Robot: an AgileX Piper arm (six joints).
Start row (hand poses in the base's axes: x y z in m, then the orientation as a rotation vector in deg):
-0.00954 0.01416 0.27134 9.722 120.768 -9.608
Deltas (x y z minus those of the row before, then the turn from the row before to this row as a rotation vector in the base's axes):
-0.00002 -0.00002 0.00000 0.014 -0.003 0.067
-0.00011 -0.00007 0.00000 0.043 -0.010 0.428
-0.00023 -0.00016 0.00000 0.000 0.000 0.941
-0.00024 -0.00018 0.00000 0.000 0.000 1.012
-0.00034 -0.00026 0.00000 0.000 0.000 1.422
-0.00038 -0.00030 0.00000 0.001 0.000 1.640
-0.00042 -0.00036 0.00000 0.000 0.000 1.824
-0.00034 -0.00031 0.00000 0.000 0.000 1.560
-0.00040 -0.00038 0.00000 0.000 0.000 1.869
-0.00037 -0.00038 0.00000 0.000 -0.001 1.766
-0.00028 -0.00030 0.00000 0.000 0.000 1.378
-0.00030 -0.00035 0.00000 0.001 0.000 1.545
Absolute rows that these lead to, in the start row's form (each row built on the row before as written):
-0.00956 0.01414 0.27134 9.660 120.770 -9.553
-0.00967 0.01407 0.27134 9.234 120.787 -9.252
-0.00990 0.01391 0.27134 8.240 120.831 -8.691
-0.01014 0.01373 0.27134 7.171 120.871 -8.087
-0.01048 0.01347 0.27134 5.669 120.914 -7.238
-0.01086 0.01317 0.27134 3.937 120.946 -6.258
-0.01128 0.01281 0.27134 2.011 120.959 -5.168
-0.01162 0.01250 0.27134 0.364 120.951 -4.236
-0.01202 0.01212 0.27134 -1.608 120.918 -3.119
-0.01239 0.01174 0.27134 -3.471 120.863 -2.063
-0.01267 0.01144 0.27134 -4.924 120.805 -1.239
-0.01297 0.01109 0.27134 -6.551 120.724 -0.314

